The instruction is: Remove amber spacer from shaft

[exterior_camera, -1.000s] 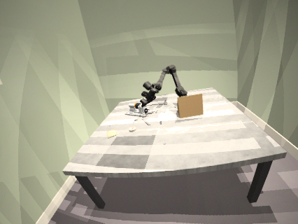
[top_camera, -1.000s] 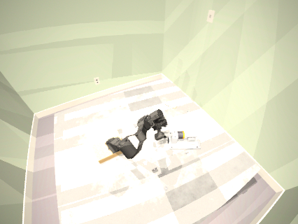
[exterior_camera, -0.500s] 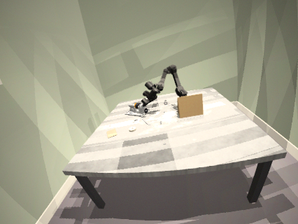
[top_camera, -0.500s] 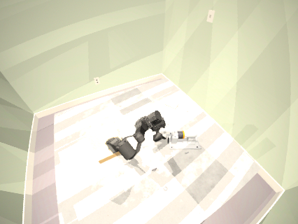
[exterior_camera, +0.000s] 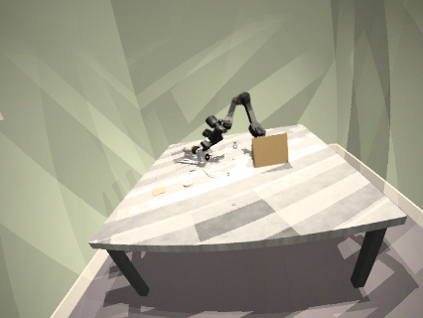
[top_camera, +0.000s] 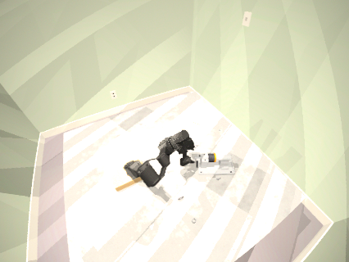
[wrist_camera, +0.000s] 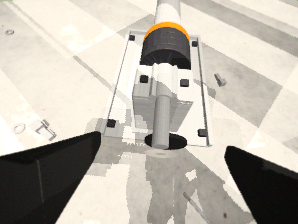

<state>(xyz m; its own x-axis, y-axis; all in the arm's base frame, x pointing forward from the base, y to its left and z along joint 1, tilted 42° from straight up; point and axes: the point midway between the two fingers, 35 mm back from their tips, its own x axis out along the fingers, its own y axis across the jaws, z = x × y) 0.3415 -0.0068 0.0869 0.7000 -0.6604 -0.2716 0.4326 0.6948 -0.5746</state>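
The dark spacer lies 8 cm ahead of my gripper tip, 4 cm to the right of it and 2 cm below it. From my gripper tip the other things lie so: grey shaft 9 cm ahead, 4 cm to the right, 2 cm below.
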